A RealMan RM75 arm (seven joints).
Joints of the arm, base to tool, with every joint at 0 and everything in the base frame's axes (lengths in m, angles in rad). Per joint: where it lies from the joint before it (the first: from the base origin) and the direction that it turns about. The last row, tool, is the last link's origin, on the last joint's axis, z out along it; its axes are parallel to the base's.
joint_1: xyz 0.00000 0.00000 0.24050 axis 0 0 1
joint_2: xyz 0.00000 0.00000 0.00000 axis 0 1 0
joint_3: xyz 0.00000 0.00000 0.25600 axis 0 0 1
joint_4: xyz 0.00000 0.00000 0.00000 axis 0 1 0
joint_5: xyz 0.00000 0.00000 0.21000 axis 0 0 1
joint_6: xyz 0.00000 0.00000 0.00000 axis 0 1 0
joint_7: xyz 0.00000 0.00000 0.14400 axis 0 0 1
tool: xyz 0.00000 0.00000 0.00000
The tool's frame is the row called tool.
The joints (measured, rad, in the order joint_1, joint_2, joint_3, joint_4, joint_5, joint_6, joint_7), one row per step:
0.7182, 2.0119, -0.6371, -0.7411, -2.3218, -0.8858, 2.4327
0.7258, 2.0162, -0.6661, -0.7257, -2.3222, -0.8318, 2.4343
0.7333, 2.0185, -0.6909, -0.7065, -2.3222, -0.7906, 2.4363
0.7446, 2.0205, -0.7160, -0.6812, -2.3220, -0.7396, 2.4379
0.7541, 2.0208, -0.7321, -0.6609, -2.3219, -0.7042, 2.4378
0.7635, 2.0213, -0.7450, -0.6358, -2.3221, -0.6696, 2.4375
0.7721, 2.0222, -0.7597, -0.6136, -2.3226, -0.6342, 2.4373
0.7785, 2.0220, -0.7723, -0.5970, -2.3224, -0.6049, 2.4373
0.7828, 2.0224, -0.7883, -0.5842, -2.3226, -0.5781, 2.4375
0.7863, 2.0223, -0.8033, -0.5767, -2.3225, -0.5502, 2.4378
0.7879, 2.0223, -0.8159, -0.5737, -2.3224, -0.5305, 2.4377
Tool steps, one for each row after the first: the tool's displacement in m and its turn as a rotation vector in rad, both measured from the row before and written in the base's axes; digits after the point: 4 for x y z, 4 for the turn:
-0.0014, 0.0045, -0.0044, 0.0152, -0.0265, -0.0017
-0.0010, 0.0031, -0.0051, 0.0057, -0.0190, -0.0024
-0.0012, 0.0040, -0.0053, 0.0105, -0.0215, -0.0032
-0.0009, 0.0029, -0.0036, 0.0069, -0.0155, -0.0018
0.0002, 0.0020, -0.0045, 0.0046, -0.0124, -0.0058
0.0000, 0.0020, -0.0040, 0.0060, -0.0153, -0.0041
0.0001, 0.0017, -0.0023, 0.0070, -0.0138, -0.0027
0.0000, 0.0013, -0.0023, 0.0049, -0.0162, -0.0005
-0.0004, 0.0019, -0.0004, 0.0109, -0.0176, 0.0017
-0.0005, 0.0013, 0.0001, 0.0080, -0.0145, 0.0030

